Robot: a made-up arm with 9 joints. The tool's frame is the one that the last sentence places.
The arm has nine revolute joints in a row. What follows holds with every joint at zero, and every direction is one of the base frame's.
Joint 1 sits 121.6 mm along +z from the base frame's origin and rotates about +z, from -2.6 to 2.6 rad.
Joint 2 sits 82.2 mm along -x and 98 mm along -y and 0.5 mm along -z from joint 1 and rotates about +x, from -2.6 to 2.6 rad.
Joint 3 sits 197.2 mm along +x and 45.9 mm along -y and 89.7 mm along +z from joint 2 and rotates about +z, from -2.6 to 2.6 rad.
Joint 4 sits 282.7 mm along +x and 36.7 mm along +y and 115.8 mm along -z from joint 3 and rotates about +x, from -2.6 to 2.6 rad.
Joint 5 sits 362.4 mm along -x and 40.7 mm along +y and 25.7 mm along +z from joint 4 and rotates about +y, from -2.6 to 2.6 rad.
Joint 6 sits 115.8 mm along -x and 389 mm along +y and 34.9 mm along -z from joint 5 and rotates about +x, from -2.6 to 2.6 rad.
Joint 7 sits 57 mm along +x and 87 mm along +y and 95.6 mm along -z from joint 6 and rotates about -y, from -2.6 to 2.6 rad.
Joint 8 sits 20.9 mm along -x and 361.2 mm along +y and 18.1 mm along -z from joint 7 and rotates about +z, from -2.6 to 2.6 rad.
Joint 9 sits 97.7 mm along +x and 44.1 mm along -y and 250.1 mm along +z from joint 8 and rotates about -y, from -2.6 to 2.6 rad.
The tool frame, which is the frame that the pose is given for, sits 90.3 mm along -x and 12.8 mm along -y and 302.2 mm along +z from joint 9; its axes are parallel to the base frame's.
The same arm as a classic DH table. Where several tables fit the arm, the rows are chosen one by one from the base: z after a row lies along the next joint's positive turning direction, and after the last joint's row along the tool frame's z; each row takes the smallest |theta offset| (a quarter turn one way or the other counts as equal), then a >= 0, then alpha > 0; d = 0 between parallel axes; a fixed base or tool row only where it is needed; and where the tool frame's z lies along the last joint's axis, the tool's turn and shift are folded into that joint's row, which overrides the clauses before.
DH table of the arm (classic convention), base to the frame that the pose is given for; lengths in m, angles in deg. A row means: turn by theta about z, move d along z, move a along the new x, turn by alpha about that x. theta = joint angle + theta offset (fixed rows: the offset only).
joint 1: d 0.1211, theta0 -90.00, a 0.0980, alpha -90.00
joint 2: d 0.1150, theta0 0.00, a 0.0459, alpha 90.00
joint 3: d -0.0261, theta0 0.00, a -0.0367, alpha -90.00
joint 4: d -0.0797, theta0 -90.00, a 0.0257, alpha 90.00
joint 5: d 0.4297, theta0 0.00, a -0.0349, alpha -90.00
joint 6: d -0.0588, theta0 0.00, a -0.0956, alpha -90.00
joint 7: d -0.4482, theta0 90.00, a 0.0209, alpha 90.00
joint 8: d 0.2320, theta0 0.00, a -0.0977, alpha -90.00
joint 9: d 0.0569, theta0 0.00, a 0.0903, alpha 90.00
tool (fixed): d 0.3022, theta0 180.00, a 0.0000, alpha 0.00
Joint limits (deg, base to tool): -148.97..148.97 -148.97..148.97 -148.97..148.97 -148.97..148.97 -148.97..148.97 -148.97..148.97 -148.97..148.97 -148.97..148.97 -148.97..148.97

